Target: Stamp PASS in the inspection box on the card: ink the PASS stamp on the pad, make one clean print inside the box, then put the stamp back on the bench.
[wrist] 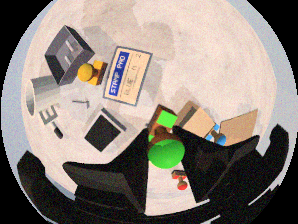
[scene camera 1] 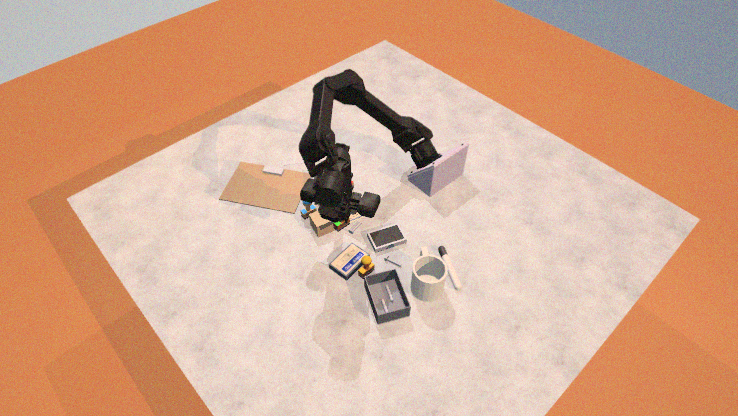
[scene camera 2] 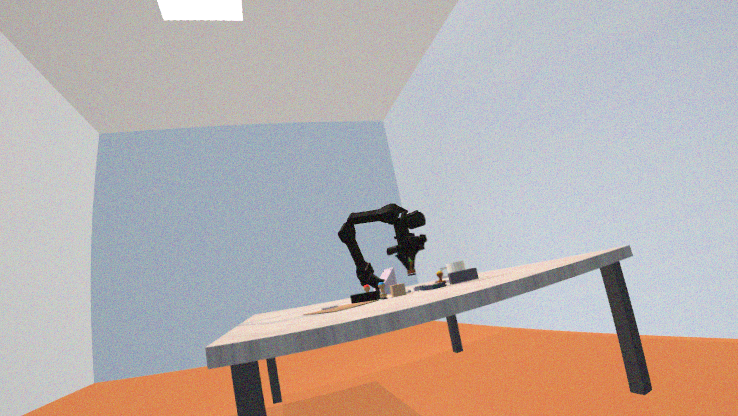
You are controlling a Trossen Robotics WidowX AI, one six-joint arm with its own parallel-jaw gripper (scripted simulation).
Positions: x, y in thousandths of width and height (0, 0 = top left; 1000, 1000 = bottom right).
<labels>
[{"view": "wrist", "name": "my gripper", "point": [539, 587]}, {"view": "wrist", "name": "grey bin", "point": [227, 234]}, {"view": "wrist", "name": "mug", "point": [139, 422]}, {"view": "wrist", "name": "cardboard box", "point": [643, 525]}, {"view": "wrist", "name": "brown folder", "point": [804, 574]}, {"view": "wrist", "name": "ink pad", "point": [354, 578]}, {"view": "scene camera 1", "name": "my gripper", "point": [463, 530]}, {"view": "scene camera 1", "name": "grey bin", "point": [525, 715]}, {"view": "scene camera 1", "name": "mug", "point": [582, 657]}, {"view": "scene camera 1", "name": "brown folder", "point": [364, 451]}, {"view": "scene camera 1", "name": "ink pad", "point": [529, 569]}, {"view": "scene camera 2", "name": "my gripper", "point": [556, 648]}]
</labels>
